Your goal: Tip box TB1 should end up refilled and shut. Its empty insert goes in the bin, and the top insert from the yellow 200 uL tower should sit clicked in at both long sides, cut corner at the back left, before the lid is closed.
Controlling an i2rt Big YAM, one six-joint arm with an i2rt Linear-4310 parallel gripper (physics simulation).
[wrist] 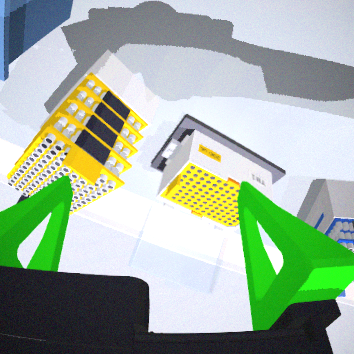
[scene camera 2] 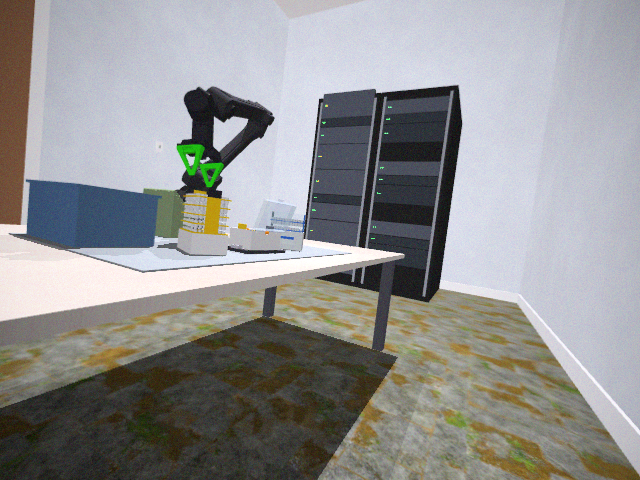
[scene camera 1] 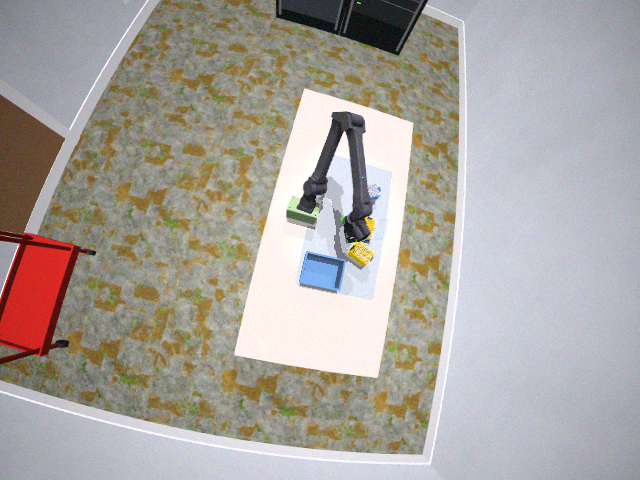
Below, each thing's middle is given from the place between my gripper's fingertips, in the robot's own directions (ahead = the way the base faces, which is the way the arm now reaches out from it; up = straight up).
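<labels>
The yellow perforated insert (wrist: 194,187) is 11 cm below my hand, 12 cm to the left of it and 11 cm ahead of it. As for the box lid (scene camera 2: 275,216), it is 7 cm below my hand, 18 cm ahead of it and 12 cm to the left of it. Then there is the blue bin (scene camera 2: 77,215), which is 12 cm below my hand, and also 22 cm to the right of it and 5 cm behind it.
</labels>
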